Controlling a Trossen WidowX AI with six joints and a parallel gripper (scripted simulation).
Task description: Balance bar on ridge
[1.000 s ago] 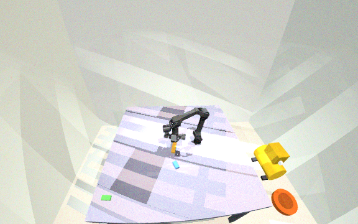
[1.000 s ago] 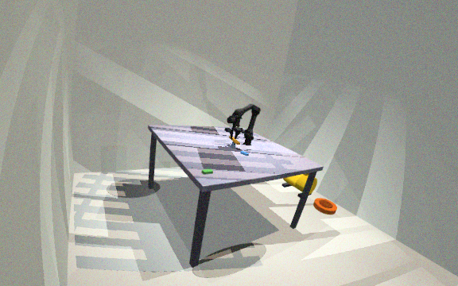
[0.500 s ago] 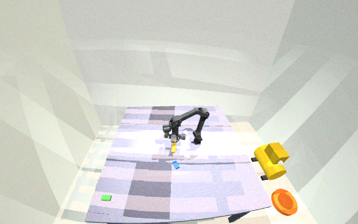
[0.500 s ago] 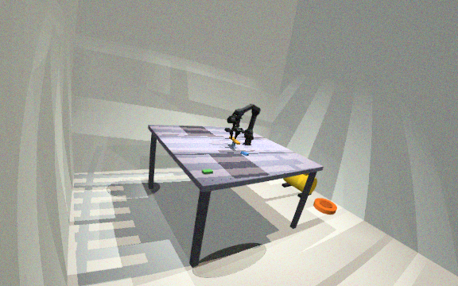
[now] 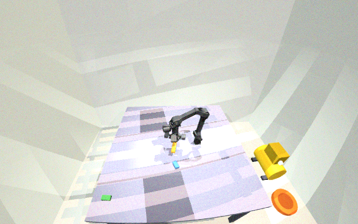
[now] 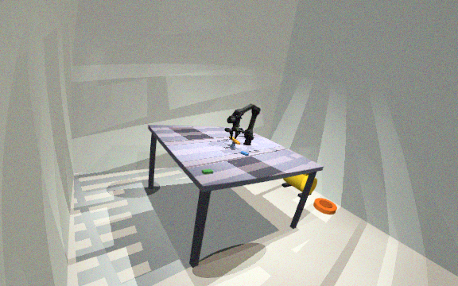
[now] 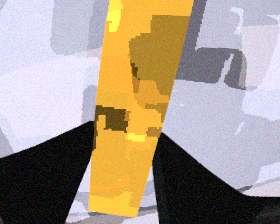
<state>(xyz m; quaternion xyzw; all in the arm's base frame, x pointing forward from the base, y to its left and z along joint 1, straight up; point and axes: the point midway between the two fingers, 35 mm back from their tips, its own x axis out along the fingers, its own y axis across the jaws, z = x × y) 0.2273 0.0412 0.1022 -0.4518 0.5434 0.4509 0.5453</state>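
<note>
The yellow bar is 30 mm to the left of my gripper tip and 10 mm ahead of it. Round my gripper tip: green block 510 mm ahead, 460 mm to the left, 60 mm below; then blue block 200 mm to the left, 60 mm below.
</note>
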